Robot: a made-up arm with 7 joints. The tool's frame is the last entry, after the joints.
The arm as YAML. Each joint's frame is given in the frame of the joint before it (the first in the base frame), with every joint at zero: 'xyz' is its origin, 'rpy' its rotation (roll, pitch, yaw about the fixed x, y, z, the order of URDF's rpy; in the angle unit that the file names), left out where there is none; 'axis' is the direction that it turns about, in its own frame. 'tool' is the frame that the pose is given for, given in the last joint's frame.
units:
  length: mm
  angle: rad
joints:
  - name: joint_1
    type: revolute
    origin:
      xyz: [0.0, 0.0, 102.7]
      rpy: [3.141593, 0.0, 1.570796]
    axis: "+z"
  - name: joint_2
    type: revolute
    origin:
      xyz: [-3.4, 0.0, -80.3]
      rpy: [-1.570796, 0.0, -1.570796]
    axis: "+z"
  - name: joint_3
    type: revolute
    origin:
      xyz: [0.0, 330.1, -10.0]
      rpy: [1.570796, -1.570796, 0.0]
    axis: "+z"
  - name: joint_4
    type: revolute
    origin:
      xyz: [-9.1, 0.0, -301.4]
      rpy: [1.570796, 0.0, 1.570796]
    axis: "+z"
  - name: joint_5
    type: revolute
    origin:
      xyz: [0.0, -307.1, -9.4]
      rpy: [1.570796, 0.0, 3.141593]
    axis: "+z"
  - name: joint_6
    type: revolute
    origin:
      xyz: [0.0, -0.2, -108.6]
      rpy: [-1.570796, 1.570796, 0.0]
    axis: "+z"
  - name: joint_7
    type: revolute
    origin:
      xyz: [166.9, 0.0, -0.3]
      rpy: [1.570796, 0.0, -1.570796]
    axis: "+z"
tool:
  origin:
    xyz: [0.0, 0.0, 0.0]
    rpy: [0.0, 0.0, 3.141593]
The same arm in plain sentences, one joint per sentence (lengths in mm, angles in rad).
The arm has seven revolute joints in a row. What follows holds with every joint at zero, and every direction is one of the base frame's. Joint 1 sits 102.7 mm along +z from the base frame's origin and turns about -z. Joint 2 sits 3.4 mm along -y and 80.3 mm along +z from joint 1 and turns about +y. Joint 3 sits 10 mm along -y and 330.1 mm along +z from joint 2 and turns about -z. Joint 4 sits 9.1 mm along -y and 301.4 mm along +z from joint 3 and turns about +y. Joint 5 sits 9.4 mm along -y and 307.1 mm along +z from joint 4 and turns about -z. Joint 6 sits 0.2 mm along -y and 108.6 mm along +z from joint 5 and turns about +y. Joint 7 sits 0.3 mm along -y and 166.9 mm along +z from joint 6 and turns about -z. The tool frame, which is the frame that the pose is given for, sits at the same point as joint 7; its axes are the base frame's turned by roll 3.1416, pitch 0 and yaw 0 rad (as in URDF: about the fixed x, then y, then z).
